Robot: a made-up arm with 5 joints. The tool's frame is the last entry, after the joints.
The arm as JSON. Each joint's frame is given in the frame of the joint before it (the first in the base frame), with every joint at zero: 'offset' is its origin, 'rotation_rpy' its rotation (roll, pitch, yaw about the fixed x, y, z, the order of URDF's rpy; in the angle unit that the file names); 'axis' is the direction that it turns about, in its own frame. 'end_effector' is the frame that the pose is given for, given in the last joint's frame.
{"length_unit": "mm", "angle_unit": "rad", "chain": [
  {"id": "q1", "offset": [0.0, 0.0, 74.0], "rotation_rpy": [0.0, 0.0, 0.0], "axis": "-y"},
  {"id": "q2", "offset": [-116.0, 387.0, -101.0], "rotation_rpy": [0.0, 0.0, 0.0], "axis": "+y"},
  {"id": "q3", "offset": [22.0, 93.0, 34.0], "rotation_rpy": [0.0, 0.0, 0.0], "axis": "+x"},
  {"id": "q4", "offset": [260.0, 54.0, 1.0], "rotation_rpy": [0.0, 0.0, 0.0], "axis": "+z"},
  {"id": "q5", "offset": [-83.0, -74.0, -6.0], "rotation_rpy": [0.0, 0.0, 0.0], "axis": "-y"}
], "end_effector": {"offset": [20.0, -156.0, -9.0], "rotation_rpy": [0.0, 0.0, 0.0]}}
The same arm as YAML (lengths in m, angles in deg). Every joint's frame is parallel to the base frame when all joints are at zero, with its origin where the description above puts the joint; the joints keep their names.
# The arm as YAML. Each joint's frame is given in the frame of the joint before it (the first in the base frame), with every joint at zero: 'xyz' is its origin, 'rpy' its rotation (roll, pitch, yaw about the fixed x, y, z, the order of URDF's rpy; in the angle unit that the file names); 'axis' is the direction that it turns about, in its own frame. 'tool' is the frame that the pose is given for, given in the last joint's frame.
units:
  length: m
  angle: deg
joints:
  - name: q1
    type: revolute
    origin:
      xyz: [0.0, 0.0, 0.074]
      rpy: [0.0, 0.0, 0.0]
    axis: "-y"
  - name: q2
    type: revolute
    origin:
      xyz: [-0.116, 0.387, -0.101]
      rpy: [0.0, 0.0, 0.0]
    axis: "+y"
  - name: q3
    type: revolute
    origin:
      xyz: [0.022, 0.093, 0.034]
      rpy: [0.0, 0.0, 0.0]
    axis: "+x"
  - name: q4
    type: revolute
    origin:
      xyz: [0.26, 0.054, 0.001]
      rpy: [0.0, 0.0, 0.0]
    axis: "+z"
  - name: q5
    type: revolute
    origin:
      xyz: [-0.083, -0.074, -0.006]
      rpy: [0.0, 0.0, 0.0]
    axis: "-y"
tool:
  origin:
    xyz: [0.02, -0.156, -0.009]
    rpy: [0.0, 0.0, 0.0]

